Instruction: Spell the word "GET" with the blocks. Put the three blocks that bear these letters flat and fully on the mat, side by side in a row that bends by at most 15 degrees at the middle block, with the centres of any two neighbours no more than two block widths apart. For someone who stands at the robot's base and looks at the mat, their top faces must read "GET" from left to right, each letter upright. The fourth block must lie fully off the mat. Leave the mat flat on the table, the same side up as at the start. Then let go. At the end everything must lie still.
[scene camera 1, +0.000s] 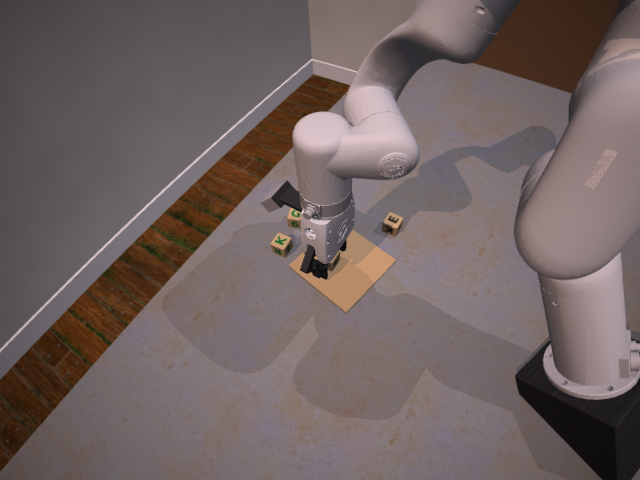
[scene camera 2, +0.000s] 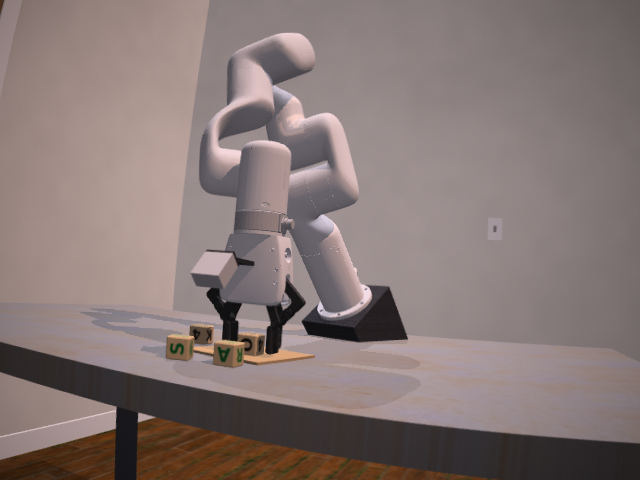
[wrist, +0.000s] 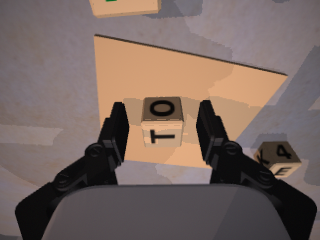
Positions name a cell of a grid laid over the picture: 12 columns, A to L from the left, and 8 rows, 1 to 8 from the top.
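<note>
There is a tan mat (scene camera 1: G5), (scene camera 2: F6), (wrist: E3) that I can see. I also see my own gripper (scene camera 2: E6), (scene camera 1: G5), (wrist: G4).
</note>
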